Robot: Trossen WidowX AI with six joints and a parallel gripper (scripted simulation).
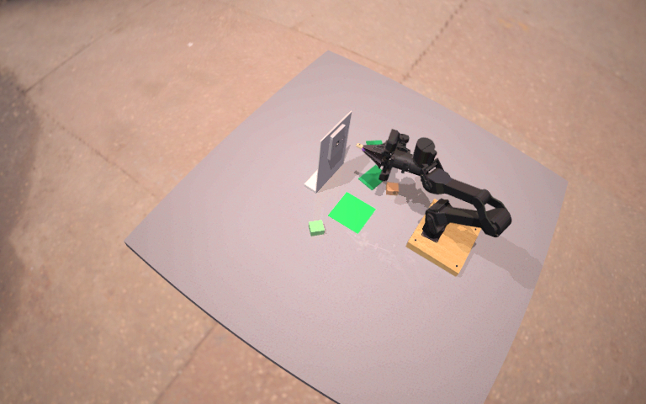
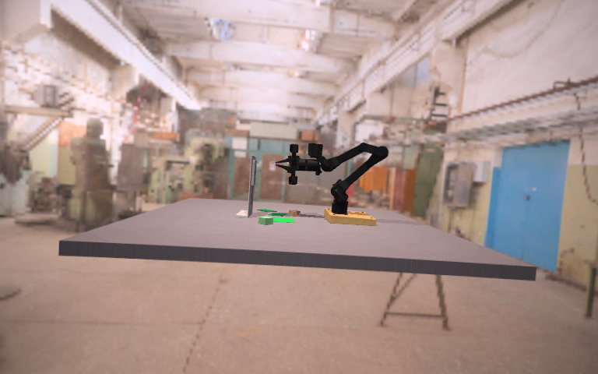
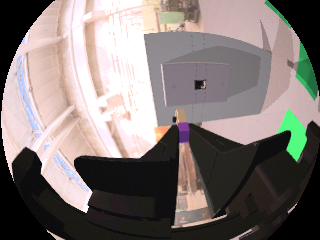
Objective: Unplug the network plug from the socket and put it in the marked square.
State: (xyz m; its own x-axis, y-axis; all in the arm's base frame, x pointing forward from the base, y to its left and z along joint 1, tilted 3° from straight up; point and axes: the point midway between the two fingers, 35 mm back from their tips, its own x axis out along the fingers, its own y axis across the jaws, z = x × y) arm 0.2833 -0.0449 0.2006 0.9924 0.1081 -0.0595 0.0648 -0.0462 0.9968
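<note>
Now: gripper tip 25 cm above the bright green marked square, 7 cm to the right of it and 3 cm past it. The rest, counted from my gripper tip: purple plug: 1 cm ahead; white upright panel: 12 cm below, 11 cm ahead, 2 cm to the right; darker green square: 25 cm below, 10 cm to the right, 4 cm behind.
</note>
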